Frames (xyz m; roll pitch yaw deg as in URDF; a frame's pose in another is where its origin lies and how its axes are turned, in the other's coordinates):
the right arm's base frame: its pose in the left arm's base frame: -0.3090 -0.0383 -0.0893 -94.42 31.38 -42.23
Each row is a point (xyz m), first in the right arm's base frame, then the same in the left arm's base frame.
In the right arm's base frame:
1: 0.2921 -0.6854 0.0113
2: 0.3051 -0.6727 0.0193
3: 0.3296 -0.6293 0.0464
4: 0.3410 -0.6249 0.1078
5: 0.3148 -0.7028 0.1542
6: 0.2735 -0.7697 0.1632
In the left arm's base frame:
1: 0.1819 -0.3973 0.3413
2: 0.1897 -0.3949 0.3232
3: 0.2036 -0.3756 0.2717
4: 0.2482 -0.3339 0.2580
5: 0.2953 -0.3061 0.3349
6: 0.3042 -0.2950 0.4127

